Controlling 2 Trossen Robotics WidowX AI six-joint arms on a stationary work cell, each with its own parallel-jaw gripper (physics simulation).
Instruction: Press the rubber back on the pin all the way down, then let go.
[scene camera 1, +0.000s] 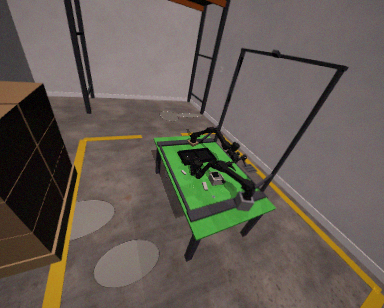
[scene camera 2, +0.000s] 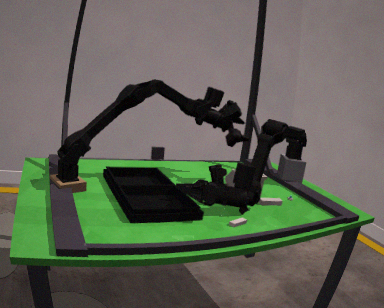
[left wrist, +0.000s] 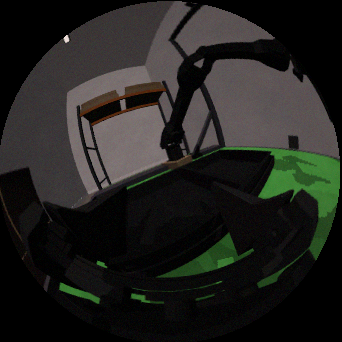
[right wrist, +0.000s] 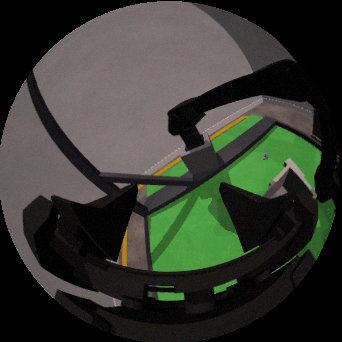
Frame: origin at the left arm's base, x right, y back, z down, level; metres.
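Seen in the pictures: left gripper, fingertip midpoint: (scene camera 1: 192, 156) (scene camera 2: 177, 186) (left wrist: 169, 188); right gripper, fingertip midpoint: (scene camera 1: 240, 168) (scene camera 2: 246, 131) (right wrist: 179, 186); left arm's base, link origin: (scene camera 1: 246, 196) (scene camera 2: 293, 157) (right wrist: 194, 142); right arm's base, link origin: (scene camera 1: 192, 141) (scene camera 2: 67, 178) (left wrist: 175, 158).
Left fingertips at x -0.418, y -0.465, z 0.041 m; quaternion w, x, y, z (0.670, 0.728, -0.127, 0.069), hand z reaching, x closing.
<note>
Pixels of each thing's top centre, then the offset from my left fingertips to it. "spot": a spot on its surface instead.
- tiny grey piece, top centre: (scene camera 2: 290, 196) (right wrist: 264, 153) (scene camera 1: 213, 196) dx +0.191, dy +0.415, dz +0.057 m
- black tray, top centre: (left wrist: 201, 171) (scene camera 2: 146, 185) (scene camera 1: 197, 154) dx +0.053, dy -0.093, dz +0.029 m
- pale open bin, surface spot: (scene camera 1: 216, 181) spot: dx +0.218, dy +0.282, dz +0.021 m
A tiny grey piece (scene camera 1: 214, 196) (scene camera 2: 290, 198) (right wrist: 265, 156) lies on the green table; it is too small to tell whether it is the pin or its rubber back, or how they sit together. My left gripper (scene camera 1: 194, 165) (scene camera 2: 181, 190) (left wrist: 169, 188) is open and empty, low at the near side of the black tray (scene camera 2: 165, 216), well away from that piece. My right gripper (scene camera 1: 245, 157) (scene camera 2: 245, 130) (right wrist: 179, 186) is open and empty, raised high above the table, with its fingers apart in its own wrist view.
A pale open bin (scene camera 1: 216, 181) stands near the left arm, partly hidden in scene camera 2. Two small white blocks (scene camera 1: 183, 172) (scene camera 1: 205, 186) (scene camera 2: 238, 222) (scene camera 2: 270, 201) lie on the table. Dark rails (scene camera 2: 210, 241) run along the table's edges.
</note>
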